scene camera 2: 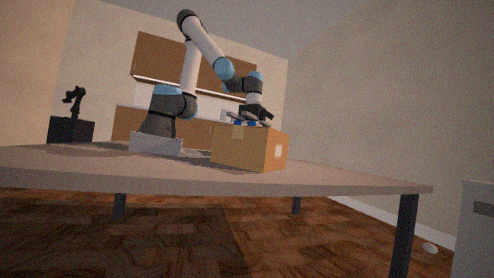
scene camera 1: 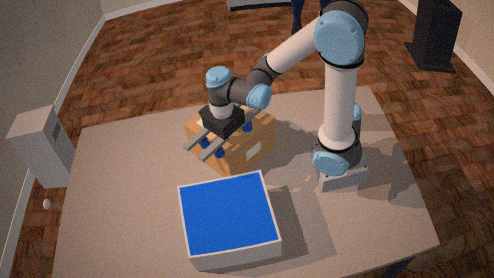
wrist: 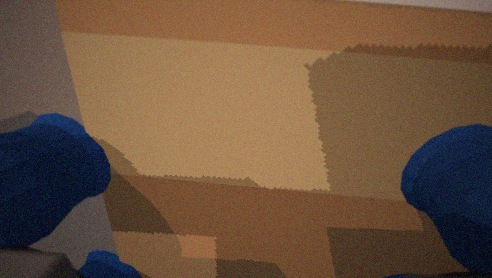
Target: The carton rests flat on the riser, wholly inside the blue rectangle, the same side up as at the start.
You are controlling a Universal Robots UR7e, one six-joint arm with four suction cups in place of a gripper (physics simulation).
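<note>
A brown carton with a tape strip and a white label sits at table level, just behind the riser. The white riser bears the blue rectangle, which has nothing on it. My suction gripper is over the carton's top on its left side. Its blue cups press on the carton's top. The two left cups sit at the carton's edge, partly over the table. The riser does not show in scene camera 2.
The arm's base stands on the table, right of the carton. A grey cabinet stands off the table's left side. A dark stand is on the floor at the far right.
</note>
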